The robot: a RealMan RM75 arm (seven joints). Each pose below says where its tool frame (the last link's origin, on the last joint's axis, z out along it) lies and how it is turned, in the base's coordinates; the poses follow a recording.
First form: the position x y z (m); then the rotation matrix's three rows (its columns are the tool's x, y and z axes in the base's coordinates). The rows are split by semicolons.
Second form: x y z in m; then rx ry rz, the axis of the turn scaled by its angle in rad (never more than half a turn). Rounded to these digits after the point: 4 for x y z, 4 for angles.
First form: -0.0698, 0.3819, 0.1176; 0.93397, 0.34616, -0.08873; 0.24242, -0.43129, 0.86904; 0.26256, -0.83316, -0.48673
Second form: -0.0698, 0.3819, 0.1176, -2.0385, -0.4207, -0.1242
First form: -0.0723, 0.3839, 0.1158; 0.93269, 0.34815, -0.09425; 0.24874, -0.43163, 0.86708; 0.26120, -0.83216, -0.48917
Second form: -0.0723, 0.3839, 0.1158, -2.0400, -0.4267, -0.1194
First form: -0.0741, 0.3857, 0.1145; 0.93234, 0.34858, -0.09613; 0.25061, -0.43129, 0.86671; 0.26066, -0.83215, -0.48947
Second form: -0.0741, 0.3857, 0.1145, -2.0399, -0.4284, -0.1176
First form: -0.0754, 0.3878, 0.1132; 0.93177, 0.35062, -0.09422; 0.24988, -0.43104, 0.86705; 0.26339, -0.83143, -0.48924
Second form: -0.0754, 0.3878, 0.1132, -2.0395, -0.4294, -0.1210
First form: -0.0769, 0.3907, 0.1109; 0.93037, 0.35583, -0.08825; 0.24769, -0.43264, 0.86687; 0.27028, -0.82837, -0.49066
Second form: -0.0769, 0.3907, 0.1109, -2.0411, -0.4317, -0.1302
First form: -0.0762, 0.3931, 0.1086; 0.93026, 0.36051, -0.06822; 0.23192, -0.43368, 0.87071; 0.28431, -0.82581, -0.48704
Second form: -0.0762, 0.3931, 0.1086, -2.0396, -0.4238, -0.1546
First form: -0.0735, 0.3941, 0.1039; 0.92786, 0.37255, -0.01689; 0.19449, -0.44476, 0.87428; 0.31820, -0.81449, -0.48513
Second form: -0.0735, 0.3941, 0.1039, -2.0446, -0.4057, -0.2156
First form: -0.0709, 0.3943, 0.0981; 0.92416, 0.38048, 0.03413; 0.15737, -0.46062, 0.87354; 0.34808, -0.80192, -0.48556
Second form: -0.0709, 0.3943, 0.0981, -2.0536, -0.3848, -0.2735
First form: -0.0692, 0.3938, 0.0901; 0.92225, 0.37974, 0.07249; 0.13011, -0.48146, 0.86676; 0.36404, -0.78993, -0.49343
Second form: -0.0692, 0.3938, 0.0901, -2.0702, -0.3643, -0.3119
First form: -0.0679, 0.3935, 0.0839; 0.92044, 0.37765, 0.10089; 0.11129, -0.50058, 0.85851; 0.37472, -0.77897, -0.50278
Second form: -0.0679, 0.3935, 0.0839, -2.0869, -0.3490, -0.3395
